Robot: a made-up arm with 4 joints. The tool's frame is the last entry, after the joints.
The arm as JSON. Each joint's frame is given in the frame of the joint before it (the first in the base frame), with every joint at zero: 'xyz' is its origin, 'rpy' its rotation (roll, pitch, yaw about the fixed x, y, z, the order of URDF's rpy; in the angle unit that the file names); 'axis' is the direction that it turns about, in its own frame. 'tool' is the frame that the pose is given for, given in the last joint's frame.
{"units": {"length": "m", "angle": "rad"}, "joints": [
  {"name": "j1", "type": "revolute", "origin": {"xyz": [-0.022, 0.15, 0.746], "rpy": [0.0, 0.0, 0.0]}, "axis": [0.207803, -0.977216, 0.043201]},
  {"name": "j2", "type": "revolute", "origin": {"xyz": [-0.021, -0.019, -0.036], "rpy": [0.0, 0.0, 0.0]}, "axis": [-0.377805, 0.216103, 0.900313]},
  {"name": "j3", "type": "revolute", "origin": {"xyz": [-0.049, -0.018, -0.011], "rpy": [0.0, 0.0, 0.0]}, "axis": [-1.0, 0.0, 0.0]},
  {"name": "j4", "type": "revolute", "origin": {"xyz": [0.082, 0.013, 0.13], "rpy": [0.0, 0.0, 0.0]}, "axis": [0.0, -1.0, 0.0]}
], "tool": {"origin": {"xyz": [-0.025, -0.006, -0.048], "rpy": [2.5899, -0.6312, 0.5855]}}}
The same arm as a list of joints. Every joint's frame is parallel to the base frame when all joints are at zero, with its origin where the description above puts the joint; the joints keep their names.
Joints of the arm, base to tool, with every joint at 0 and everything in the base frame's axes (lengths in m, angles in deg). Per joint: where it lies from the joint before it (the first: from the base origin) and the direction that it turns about. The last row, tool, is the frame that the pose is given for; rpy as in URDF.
j1: offset -0.0220 0.1500 0.7460 axis 0.207803 -0.977216 0.043201
j2: offset -0.0210 -0.0190 -0.0360 axis -0.377805 0.216103 0.900313
j3: offset -0.0490 -0.0180 -0.0110 axis -x
j4: offset 0.0820 0.0130 0.1300 axis -y
tool: offset -0.0250 -0.0060 -0.0480 rpy 148.39 -36.17 33.55

